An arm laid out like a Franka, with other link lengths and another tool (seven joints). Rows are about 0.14 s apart.
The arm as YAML. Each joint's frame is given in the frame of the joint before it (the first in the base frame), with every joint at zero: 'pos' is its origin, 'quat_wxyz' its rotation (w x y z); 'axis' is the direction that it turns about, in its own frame. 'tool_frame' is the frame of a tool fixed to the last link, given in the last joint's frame.
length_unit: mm
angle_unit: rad
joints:
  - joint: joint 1
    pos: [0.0, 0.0, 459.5]
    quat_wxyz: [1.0, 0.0, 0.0, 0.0]
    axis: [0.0, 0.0, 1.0]
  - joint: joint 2
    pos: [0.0, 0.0, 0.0]
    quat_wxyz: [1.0, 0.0, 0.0, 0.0]
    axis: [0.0, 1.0, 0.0]
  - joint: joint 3
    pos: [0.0, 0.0, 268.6]
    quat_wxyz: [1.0, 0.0, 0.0, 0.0]
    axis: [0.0, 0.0, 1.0]
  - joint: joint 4
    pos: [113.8, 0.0, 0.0]
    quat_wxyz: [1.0, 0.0, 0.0, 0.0]
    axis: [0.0, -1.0, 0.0]
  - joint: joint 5
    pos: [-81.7, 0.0, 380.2]
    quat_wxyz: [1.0, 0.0, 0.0, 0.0]
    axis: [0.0, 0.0, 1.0]
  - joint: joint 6
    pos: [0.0, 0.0, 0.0]
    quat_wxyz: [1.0, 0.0, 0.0, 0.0]
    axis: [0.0, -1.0, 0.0]
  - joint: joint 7
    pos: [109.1, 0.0, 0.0]
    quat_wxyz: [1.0, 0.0, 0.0, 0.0]
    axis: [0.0, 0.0, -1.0]
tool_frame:
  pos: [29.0, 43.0, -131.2]
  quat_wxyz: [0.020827, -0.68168, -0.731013, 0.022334]
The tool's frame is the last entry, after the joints.
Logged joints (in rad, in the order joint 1, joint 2, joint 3, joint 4, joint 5, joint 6, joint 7), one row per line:
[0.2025 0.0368 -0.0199 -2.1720 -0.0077 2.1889 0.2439]
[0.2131 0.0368 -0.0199 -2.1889 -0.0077 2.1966 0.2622]
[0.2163 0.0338 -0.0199 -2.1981 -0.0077 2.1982 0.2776]
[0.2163 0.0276 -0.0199 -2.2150 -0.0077 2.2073 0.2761]
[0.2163 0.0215 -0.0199 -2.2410 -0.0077 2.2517 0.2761]
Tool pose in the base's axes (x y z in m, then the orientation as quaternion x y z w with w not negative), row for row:
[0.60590 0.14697 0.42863 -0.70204 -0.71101 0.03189 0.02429]
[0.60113 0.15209 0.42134 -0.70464 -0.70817 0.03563 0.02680]
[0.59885 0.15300 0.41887 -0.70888 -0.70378 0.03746 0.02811]
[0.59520 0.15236 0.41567 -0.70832 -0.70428 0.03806 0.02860]
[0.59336 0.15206 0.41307 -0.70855 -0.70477 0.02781 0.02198]
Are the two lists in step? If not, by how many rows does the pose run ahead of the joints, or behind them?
They are in step.
